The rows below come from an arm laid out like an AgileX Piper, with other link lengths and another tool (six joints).
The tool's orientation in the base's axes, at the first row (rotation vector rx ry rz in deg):
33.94 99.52 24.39
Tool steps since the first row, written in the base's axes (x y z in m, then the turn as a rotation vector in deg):
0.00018 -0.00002 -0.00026 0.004 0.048 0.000
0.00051 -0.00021 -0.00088 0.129 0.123 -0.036
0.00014 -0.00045 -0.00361 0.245 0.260 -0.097
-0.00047 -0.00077 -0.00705 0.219 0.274 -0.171
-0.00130 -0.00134 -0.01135 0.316 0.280 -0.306
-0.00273 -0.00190 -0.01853 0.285 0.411 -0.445
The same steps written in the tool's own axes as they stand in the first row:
0.00016 -0.00014 0.00024 0.028 0.039 0.003
0.00047 -0.00059 0.00071 0.078 0.099 0.131
0.00254 -0.00240 0.00102 0.187 0.194 0.254
0.00516 -0.00473 0.00127 0.258 0.158 0.246
0.00834 -0.00778 0.00151 0.350 0.102 0.373
0.01389 -0.01257 0.00187 0.542 0.123 0.373

